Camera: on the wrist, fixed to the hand. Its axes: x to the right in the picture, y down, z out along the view.
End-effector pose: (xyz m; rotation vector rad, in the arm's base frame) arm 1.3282 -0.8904 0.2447 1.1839 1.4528 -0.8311
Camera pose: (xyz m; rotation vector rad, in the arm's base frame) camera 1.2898 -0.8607 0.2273 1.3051 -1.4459 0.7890
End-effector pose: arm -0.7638 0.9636 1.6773 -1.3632 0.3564 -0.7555
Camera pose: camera -0.7778 0.9216 1.7038 0.1624 0.9926 2.0169
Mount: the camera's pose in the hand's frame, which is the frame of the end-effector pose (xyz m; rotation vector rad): 0.0230 -0.0303 -0.0348 0.1340 -0.8023 2.9320
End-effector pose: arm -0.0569 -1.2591 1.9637 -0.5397 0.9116 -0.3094
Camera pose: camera -0.0727 -1.3057 1.9484 1.0646 0.0988 2.2749
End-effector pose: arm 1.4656 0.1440 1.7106 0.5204 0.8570 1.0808
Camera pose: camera 1.4586 0.1517 1.6601 -1.4283 0.9927 -1.7064
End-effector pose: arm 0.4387 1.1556 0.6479 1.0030 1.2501 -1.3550
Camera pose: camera 0.4034 1.1862 0.6261 0.8797 -1.1873 0.7178
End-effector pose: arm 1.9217 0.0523 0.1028 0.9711 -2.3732 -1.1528
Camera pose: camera 1.9376 0.0033 0.1005 -2.5207 -1.2268 0.2426
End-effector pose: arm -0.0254 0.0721 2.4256 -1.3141 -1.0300 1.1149
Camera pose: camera 0.0138 0.0896 2.4541 0.7134 -0.9355 -1.6934
